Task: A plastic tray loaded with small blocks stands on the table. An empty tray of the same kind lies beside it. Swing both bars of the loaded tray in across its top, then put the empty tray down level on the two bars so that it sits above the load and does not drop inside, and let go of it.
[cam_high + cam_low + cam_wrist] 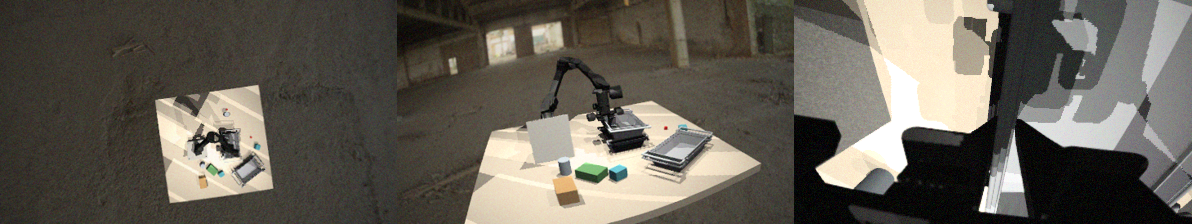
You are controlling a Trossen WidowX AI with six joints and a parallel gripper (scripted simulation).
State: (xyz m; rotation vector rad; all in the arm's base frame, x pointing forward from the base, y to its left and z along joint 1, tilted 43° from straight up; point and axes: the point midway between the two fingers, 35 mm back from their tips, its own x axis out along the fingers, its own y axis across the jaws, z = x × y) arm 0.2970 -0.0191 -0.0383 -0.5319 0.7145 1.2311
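Now: gripper tip 8 cm short of the light grey tray, 2 cm to the left of it and 3 cm below it. From my gripper tip the other things lie so: small red cube 36 cm ahead, 3 cm to the right, 8 cm below; then green block 21 cm behind, 27 cm to the right, 7 cm below; then orange block 36 cm behind, 37 cm to the right, 6 cm below.
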